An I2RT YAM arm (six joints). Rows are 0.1 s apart.
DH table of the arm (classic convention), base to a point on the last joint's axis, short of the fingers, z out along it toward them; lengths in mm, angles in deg. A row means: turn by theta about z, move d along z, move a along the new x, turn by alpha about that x. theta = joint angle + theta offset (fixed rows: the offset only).
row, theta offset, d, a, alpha
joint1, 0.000, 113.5, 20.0, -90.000
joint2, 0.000, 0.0, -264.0, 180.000
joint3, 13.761, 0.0, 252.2, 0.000
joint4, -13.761, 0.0, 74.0, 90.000
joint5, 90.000, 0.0, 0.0, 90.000
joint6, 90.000, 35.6, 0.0, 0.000
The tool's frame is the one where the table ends.
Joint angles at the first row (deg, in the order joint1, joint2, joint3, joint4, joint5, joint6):
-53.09, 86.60, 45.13, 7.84, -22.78, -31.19
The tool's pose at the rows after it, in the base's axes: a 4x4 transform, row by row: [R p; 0 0 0 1], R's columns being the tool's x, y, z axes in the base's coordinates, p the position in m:
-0.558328, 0.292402, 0.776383, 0.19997; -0.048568, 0.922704, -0.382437, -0.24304; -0.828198, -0.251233, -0.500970, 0.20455; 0, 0, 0, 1
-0.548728, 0.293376, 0.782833, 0.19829; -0.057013, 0.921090, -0.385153, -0.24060; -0.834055, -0.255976, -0.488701, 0.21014; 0, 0, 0, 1
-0.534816, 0.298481, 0.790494, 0.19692; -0.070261, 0.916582, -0.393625, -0.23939; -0.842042, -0.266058, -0.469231, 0.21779; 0, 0, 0, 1
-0.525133, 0.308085, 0.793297, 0.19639; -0.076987, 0.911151, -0.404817, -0.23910; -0.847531, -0.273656, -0.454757, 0.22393; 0, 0, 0, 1
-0.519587, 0.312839, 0.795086, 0.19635; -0.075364, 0.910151, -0.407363, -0.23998; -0.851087, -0.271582, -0.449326, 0.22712; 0, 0, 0, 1
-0.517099, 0.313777, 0.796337, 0.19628; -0.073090, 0.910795, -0.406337, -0.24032; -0.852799, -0.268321, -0.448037, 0.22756; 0, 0, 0, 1
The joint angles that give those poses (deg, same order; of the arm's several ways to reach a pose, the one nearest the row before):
-53.09, 85.64, 44.99, 7.67, -23.02, -31.11
-53.09, 84.31, 44.86, 7.31, -23.24, -30.98
-53.17, 83.01, 45.09, 7.18, -23.38, -30.81
-53.19, 82.18, 45.47, 7.08, -23.12, -30.48
-53.30, 82.01, 45.96, 6.78, -23.21, -30.15
-53.37, 82.02, 46.06, 6.75, -23.37, -29.97

